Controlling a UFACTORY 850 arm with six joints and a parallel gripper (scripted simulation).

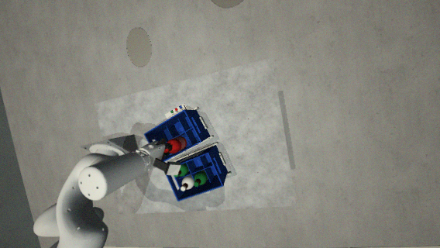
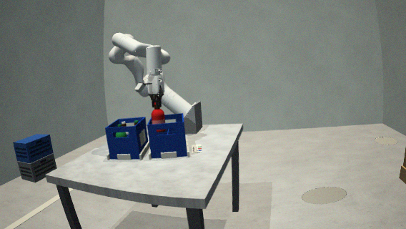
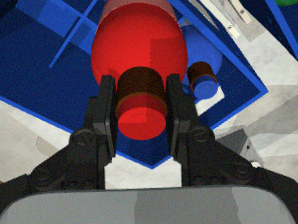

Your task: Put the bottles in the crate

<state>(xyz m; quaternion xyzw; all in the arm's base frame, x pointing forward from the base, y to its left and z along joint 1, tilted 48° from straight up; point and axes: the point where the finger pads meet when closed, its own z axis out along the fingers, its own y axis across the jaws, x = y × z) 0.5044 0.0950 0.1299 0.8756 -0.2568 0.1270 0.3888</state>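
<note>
My hand is 70 mm above the red-label bottle. Also, from my hand: green-label bottle 50 mm behind, 160 mm to the right, 170 mm below; white-label bottle 20 mm behind, 240 mm to the right, 170 mm below; blue-label bottle 90 mm behind, 30 mm to the right, 170 mm below.
</note>
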